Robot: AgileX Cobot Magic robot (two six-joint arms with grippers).
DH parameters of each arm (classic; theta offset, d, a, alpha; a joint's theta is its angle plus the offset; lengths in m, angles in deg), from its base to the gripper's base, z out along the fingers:
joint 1: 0 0.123 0 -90
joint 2: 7.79 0 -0.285 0
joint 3: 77.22 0 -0.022 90
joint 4: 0 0.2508 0 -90
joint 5: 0 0 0.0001 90
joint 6: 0 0.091 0 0
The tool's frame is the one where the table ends.
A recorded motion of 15 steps. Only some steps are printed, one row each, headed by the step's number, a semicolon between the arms.
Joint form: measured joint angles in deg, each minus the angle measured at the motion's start. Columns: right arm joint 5, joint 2, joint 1, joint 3, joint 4, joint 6; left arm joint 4, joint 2, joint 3, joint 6, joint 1, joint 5.
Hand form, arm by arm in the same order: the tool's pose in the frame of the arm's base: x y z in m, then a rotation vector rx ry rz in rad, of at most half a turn. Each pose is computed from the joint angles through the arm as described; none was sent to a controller.
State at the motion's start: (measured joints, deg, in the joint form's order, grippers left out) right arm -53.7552 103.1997 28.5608 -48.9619 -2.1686 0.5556; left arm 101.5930 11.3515 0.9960 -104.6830 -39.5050 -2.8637
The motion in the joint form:
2: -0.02 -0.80 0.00 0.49 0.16 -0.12; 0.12 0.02 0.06 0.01 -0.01 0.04
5: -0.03 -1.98 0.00 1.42 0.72 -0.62; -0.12 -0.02 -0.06 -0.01 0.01 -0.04
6: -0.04 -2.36 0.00 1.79 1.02 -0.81; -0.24 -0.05 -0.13 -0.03 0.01 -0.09
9: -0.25 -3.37 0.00 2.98 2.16 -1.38; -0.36 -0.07 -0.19 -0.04 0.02 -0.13
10: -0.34 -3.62 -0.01 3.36 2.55 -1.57; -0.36 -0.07 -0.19 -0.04 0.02 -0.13
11: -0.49 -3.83 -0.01 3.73 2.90 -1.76; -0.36 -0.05 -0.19 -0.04 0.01 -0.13
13: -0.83 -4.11 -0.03 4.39 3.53 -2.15; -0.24 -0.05 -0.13 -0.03 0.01 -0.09
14: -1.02 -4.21 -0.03 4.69 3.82 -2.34; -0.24 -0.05 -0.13 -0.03 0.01 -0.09
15: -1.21 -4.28 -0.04 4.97 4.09 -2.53; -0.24 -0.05 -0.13 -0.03 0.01 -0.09
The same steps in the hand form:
2: 0.3240 0.1793 0.2234 -0.4019 1.4455 0.4128; 0.0531 -0.0493 0.1932 0.5825 1.6462 -0.5887
5: 0.3202 0.1764 0.2266 -0.3965 1.4416 0.4051; 0.0530 -0.0494 0.1940 0.5789 1.6452 -0.5936
6: 0.3188 0.1752 0.2272 -0.3932 1.4418 0.4019; 0.0529 -0.0495 0.1945 0.5771 1.6443 -0.5964
9: 0.3149 0.1714 0.2283 -0.3789 1.4443 0.3916; 0.0529 -0.0495 0.1948 0.5753 1.6438 -0.5989
10: 0.3137 0.1701 0.2282 -0.3740 1.4461 0.3879; 0.0529 -0.0495 0.1948 0.5753 1.6438 -0.5989
11: 0.3127 0.1690 0.2280 -0.3699 1.4471 0.3844; 0.0529 -0.0495 0.1948 0.5755 1.6441 -0.5989
13: 0.3109 0.1670 0.2271 -0.3630 1.4493 0.3769; 0.0529 -0.0495 0.1945 0.5771 1.6443 -0.5964
14: 0.3101 0.1662 0.2266 -0.3600 1.4500 0.3734; 0.0529 -0.0495 0.1945 0.5771 1.6443 -0.5964
15: 0.3094 0.1653 0.2260 -0.3574 1.4509 0.3698; 0.0529 -0.0495 0.1945 0.5771 1.6443 -0.5964

